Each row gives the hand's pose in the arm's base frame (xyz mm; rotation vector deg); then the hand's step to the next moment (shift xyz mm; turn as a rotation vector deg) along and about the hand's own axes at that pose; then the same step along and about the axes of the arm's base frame.
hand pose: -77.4 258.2 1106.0 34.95 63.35 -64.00
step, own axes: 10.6 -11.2 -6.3 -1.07 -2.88 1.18
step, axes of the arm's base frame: -12.4 -2.9 -10.7 -2.24 -1.62 1.79
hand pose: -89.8 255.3 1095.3 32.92 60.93 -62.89
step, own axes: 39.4 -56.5 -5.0 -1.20 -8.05 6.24
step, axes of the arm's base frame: -50.9 -34.7 -31.2 -4.96 -7.71 4.61
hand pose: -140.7 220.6 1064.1 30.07 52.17 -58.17
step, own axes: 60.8 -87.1 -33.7 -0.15 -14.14 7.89
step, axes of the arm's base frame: -77.3 -44.5 -66.9 -9.48 -12.22 4.79
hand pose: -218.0 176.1 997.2 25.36 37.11 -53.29
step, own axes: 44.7 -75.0 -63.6 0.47 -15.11 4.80
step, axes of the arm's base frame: -64.1 -27.7 -82.4 -11.02 -11.23 2.04
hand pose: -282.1 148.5 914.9 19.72 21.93 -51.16
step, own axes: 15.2 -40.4 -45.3 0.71 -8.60 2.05
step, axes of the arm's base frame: -31.9 -13.8 -52.0 -6.14 -6.39 0.36
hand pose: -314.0 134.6 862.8 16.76 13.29 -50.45
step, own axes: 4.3 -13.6 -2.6 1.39 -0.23 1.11
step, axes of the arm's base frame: -8.2 -10.4 -5.9 0.76 -1.52 0.56
